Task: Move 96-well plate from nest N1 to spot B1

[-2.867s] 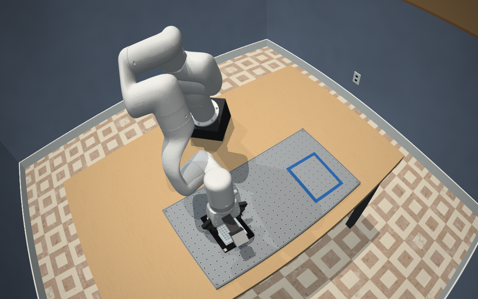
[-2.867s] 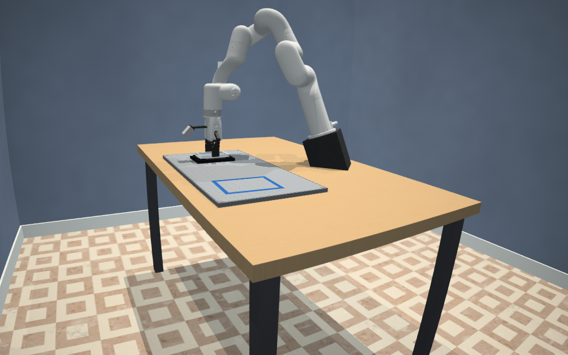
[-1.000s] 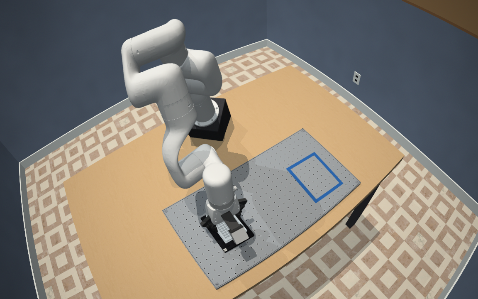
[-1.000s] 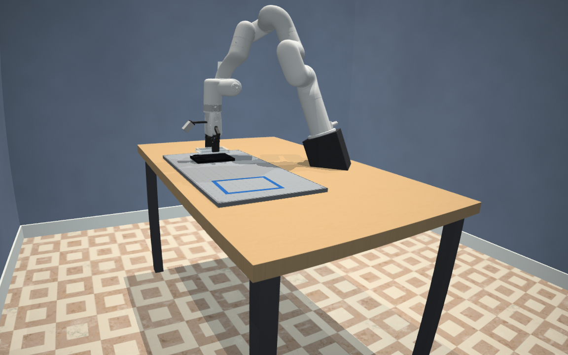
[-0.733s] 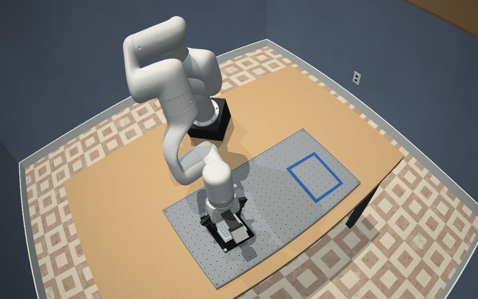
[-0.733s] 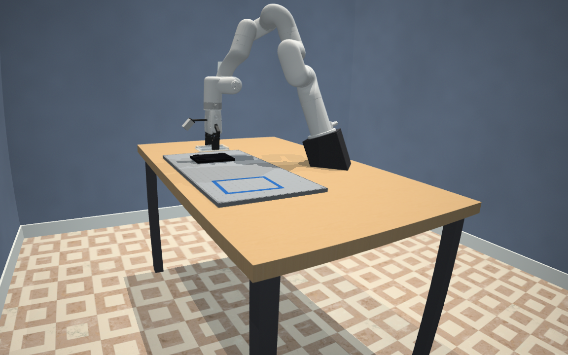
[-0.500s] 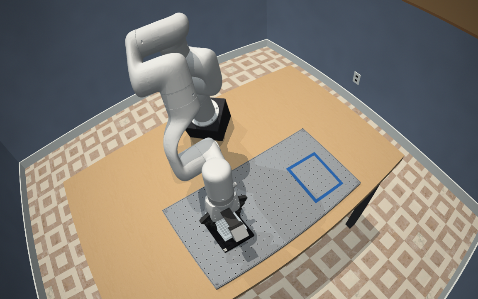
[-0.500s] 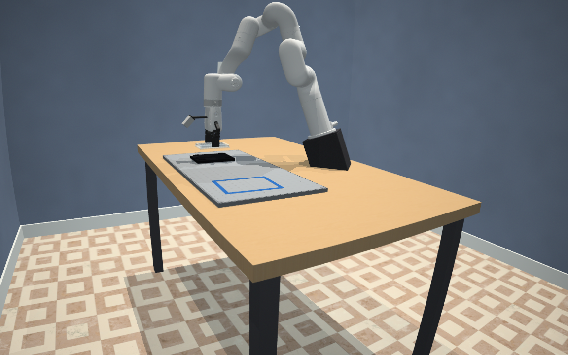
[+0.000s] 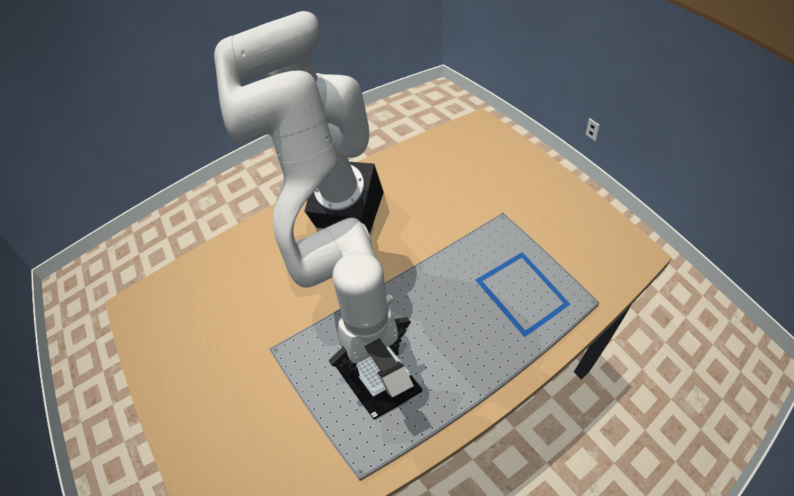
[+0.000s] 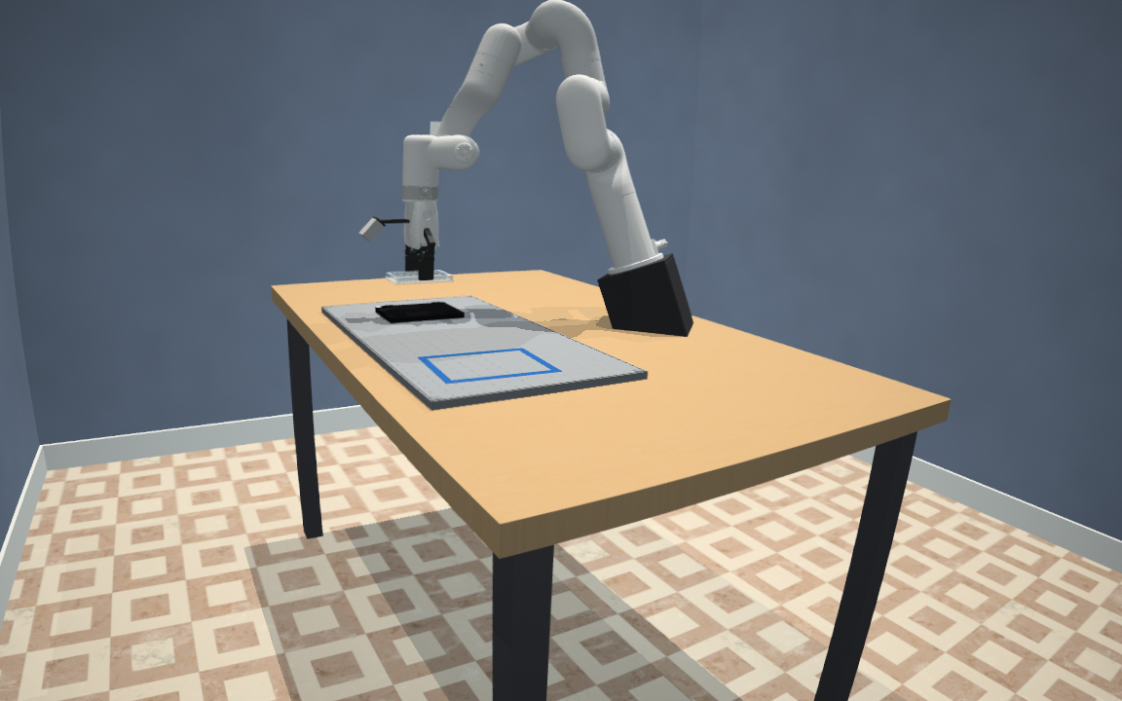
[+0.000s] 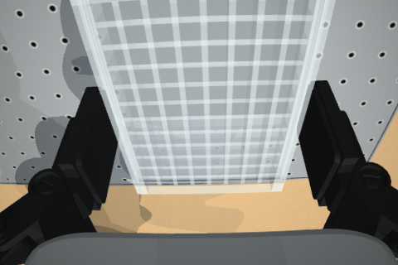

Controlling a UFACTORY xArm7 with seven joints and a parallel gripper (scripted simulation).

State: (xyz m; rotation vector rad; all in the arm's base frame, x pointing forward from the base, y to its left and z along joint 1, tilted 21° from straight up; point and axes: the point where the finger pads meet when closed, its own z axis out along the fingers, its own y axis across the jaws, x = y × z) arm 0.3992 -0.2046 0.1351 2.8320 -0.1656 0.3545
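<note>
Now: hand 9 cm above the black plate nest N1. From my hand the other things lie so: 96-well plate (1 cm below).
</note>
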